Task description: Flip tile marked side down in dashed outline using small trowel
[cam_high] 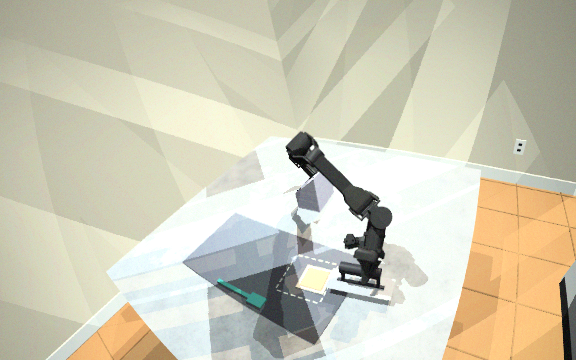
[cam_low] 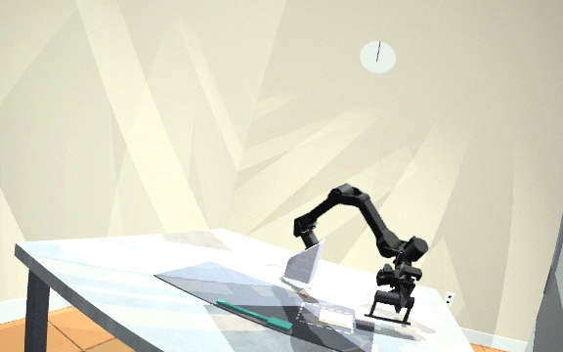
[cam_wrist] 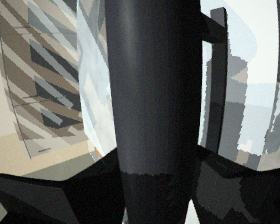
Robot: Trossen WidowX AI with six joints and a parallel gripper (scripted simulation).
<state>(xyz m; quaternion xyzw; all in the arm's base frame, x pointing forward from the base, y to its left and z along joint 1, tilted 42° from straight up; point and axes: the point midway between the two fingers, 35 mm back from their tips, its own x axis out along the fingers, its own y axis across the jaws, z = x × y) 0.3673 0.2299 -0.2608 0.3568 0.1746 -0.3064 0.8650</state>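
The grey mat is 10 mm ahead of my gripper tip, 380 mm to the right of it and 100 mm below it. From my gripper tip the other things lie so: white tile (10 mm behind, 180 mm to the right, 80 mm below); teal trowel (150 mm ahead, 360 mm to the right, 80 mm below).
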